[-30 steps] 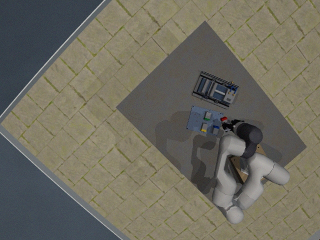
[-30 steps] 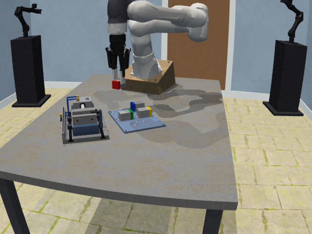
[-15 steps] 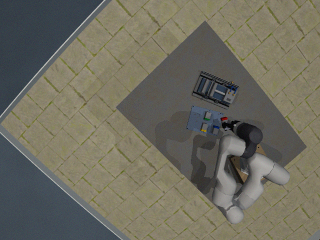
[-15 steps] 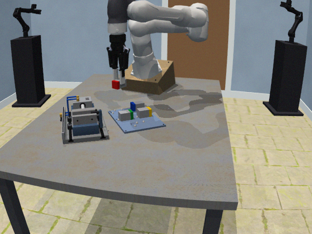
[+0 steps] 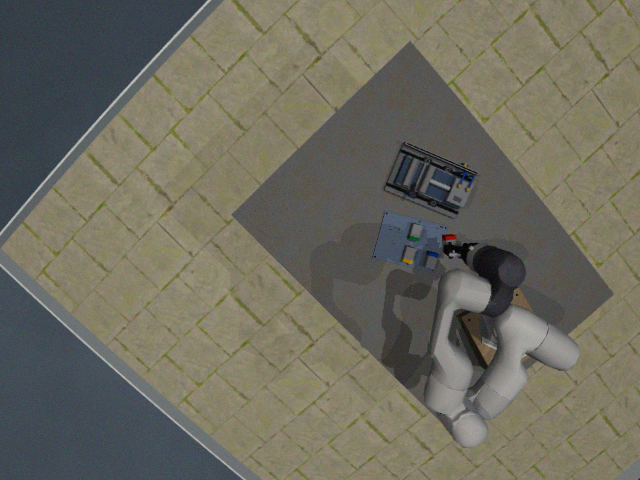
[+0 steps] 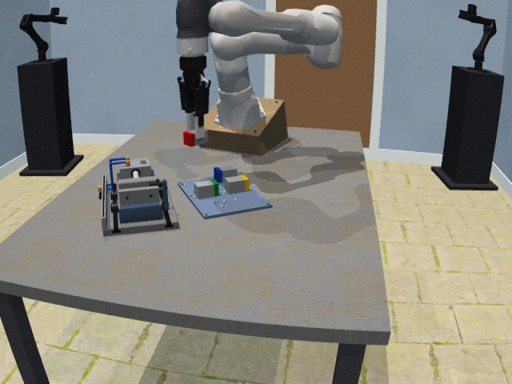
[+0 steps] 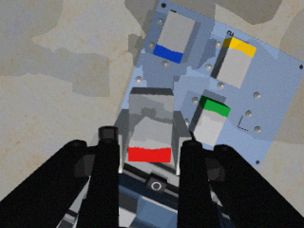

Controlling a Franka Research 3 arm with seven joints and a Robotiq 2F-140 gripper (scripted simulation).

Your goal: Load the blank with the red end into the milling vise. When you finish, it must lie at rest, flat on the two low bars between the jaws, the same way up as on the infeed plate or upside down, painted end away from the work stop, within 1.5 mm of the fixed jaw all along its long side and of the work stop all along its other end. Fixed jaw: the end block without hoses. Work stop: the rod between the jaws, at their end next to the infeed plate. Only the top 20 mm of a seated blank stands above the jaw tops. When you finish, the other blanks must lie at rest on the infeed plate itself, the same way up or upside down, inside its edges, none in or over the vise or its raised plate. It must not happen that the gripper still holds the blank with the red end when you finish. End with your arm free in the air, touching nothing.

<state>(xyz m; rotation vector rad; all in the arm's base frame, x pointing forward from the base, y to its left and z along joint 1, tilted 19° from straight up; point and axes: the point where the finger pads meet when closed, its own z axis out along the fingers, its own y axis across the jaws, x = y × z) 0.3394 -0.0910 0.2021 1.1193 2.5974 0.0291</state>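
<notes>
Right now my hand is 4 cm above the red-ended blank. From my hand the other things lie so: blue blank: 16 cm below, 8 cm to the left, 4 cm behind; then green blank: 16 cm below, 8 cm ahead, 4 cm to the left; then yellow blank: 16 cm below, 12 cm to the left, 5 cm ahead.
</notes>
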